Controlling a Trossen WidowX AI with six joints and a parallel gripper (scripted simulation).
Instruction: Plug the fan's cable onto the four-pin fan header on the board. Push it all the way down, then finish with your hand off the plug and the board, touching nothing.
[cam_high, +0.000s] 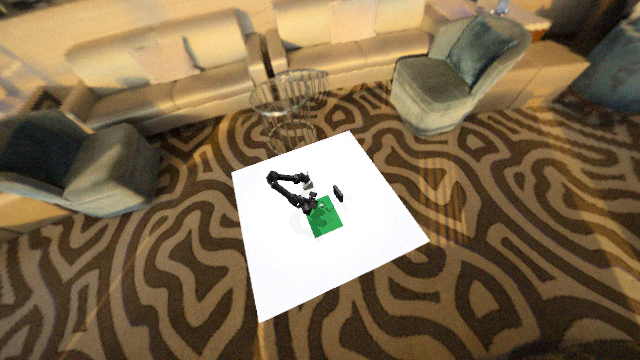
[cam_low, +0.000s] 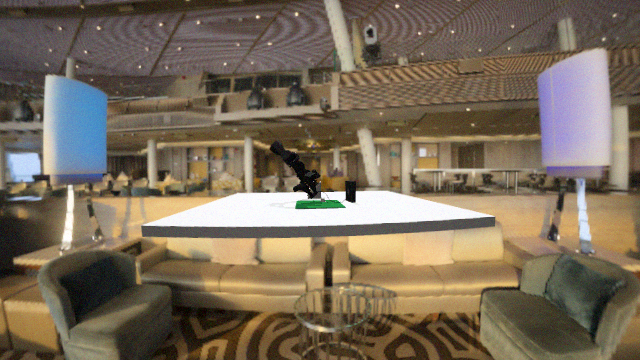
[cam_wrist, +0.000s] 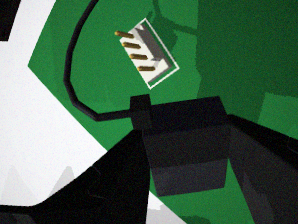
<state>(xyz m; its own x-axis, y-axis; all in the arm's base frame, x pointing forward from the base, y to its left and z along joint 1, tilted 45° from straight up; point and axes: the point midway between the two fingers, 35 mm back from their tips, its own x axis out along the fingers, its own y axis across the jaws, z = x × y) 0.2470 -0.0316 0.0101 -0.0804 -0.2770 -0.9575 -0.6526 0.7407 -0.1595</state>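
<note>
Now: the four-pin fan header 5 cm to the left of my gripper tip, 4 cm below it and 1 cm ahead of it. Round my gripper tip: green board (9 cm ahead, 5 cm below, 2 cm to the left); black fan plug (1 cm to the right, 1 cm behind); fan (20 cm to the left, 2 cm above, 1 cm behind).
</note>
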